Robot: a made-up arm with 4 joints. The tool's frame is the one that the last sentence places.
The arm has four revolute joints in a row. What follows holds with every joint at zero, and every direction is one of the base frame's. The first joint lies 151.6 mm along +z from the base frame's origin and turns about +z. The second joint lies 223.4 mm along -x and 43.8 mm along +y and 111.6 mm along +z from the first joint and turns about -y. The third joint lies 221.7 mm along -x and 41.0 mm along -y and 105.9 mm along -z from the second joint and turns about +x. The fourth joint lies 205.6 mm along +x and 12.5 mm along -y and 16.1 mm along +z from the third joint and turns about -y. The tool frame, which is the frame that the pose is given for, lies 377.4 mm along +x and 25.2 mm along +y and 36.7 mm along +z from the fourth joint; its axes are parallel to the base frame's.
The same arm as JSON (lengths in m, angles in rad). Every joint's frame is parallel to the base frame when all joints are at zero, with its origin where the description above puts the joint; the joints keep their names.
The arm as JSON. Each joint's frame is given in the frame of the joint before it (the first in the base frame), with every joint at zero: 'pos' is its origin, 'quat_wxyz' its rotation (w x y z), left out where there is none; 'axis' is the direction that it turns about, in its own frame. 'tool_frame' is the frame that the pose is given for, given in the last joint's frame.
{
  "length_unit": "m",
  "angle_unit": "rad",
  "joints": [
    {
      "joint": "joint 1",
      "pos": [
        0.0,
        0.0,
        0.1516
      ],
      "axis": [
        0.0,
        0.0,
        1.0
      ]
    },
    {
      "joint": "joint 2",
      "pos": [
        -0.2234,
        0.0438,
        0.1116
      ],
      "axis": [
        0.0,
        -1.0,
        0.0
      ]
    },
    {
      "joint": "joint 3",
      "pos": [
        -0.2217,
        -0.041,
        -0.1059
      ],
      "axis": [
        1.0,
        0.0,
        0.0
      ]
    },
    {
      "joint": "joint 4",
      "pos": [
        0.2056,
        -0.0125,
        0.0161
      ],
      "axis": [
        0.0,
        -1.0,
        0.0
      ]
    }
  ],
  "tool_frame": {
    "pos": [
      0.3774,
      0.0252,
      0.0367
    ]
  }
}

